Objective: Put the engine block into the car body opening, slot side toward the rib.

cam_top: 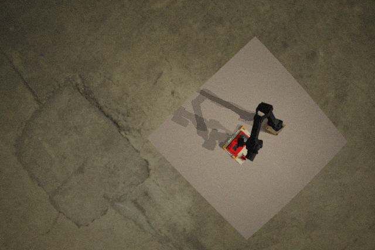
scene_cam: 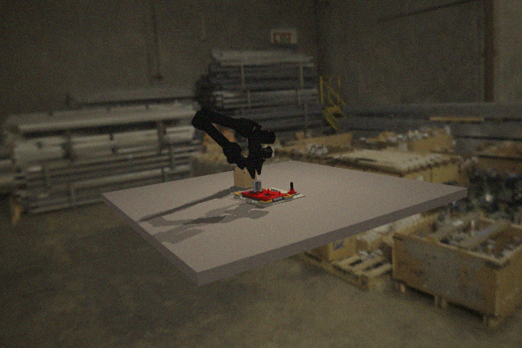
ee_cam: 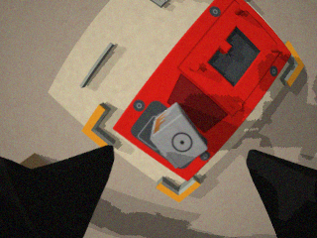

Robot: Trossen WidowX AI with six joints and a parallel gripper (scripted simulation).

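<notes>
Right now the grey engine block is 4 cm below my gripper tip. The rest, counted from my gripper tip: cream base plate (8 cm below, 5 cm ahead, 3 cm to the left).
</notes>
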